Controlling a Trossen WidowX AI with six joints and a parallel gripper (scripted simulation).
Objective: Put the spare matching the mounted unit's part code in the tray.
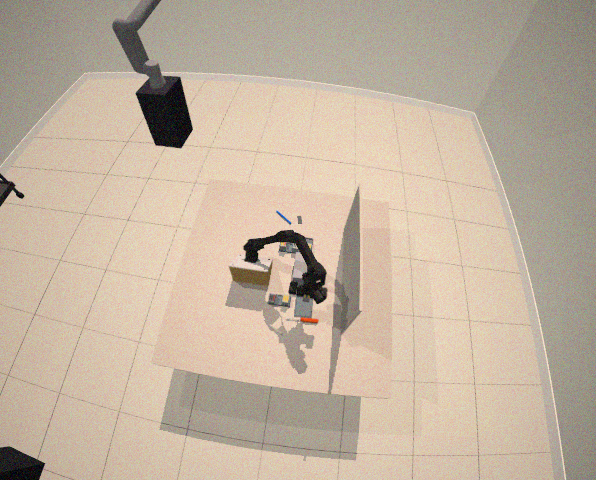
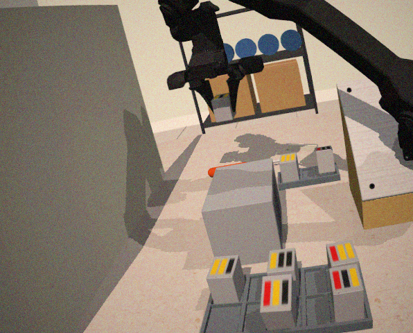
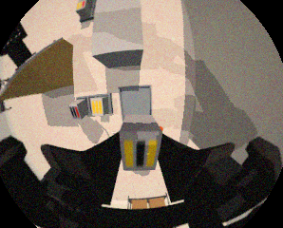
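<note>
Now: the flat grey tray 16 cm below my gripper tip. Also, from my gripper tip: grey mounted unit (21 cm to the left, 11 cm below, 5 cm behind); grey spare block (2 cm above); small rack (15 cm below, 14 cm behind, 1 cm to the left).
</note>
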